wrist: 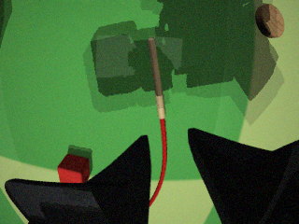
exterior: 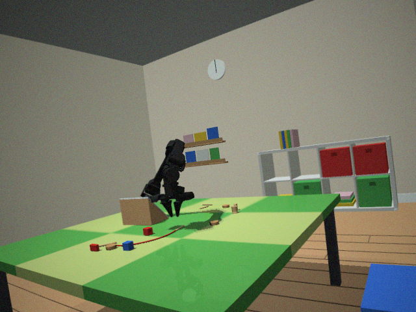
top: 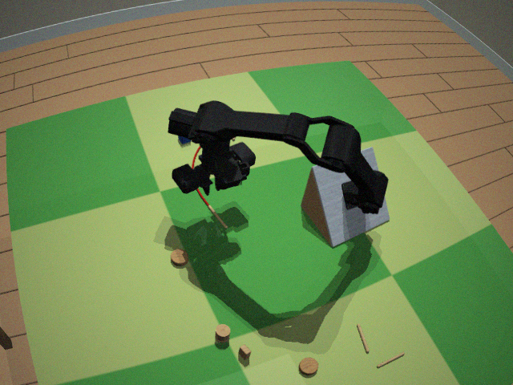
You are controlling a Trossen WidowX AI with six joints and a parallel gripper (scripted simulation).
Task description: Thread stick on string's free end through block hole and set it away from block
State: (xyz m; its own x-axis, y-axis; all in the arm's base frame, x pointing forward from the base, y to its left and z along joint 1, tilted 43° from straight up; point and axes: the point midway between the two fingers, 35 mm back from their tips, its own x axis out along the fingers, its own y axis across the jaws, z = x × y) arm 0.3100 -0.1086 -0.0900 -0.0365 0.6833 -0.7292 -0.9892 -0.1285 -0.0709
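Right now the thin wooden stick is 2 cm to the left of my gripper tip and 6 cm below it. Round my gripper tip: blue block 3 cm behind, 25 cm to the right, 5 cm below; then round wooden button 12 cm behind, 26 cm to the right, 5 cm below; then red block 10 cm behind, 7 cm to the right, 5 cm below.
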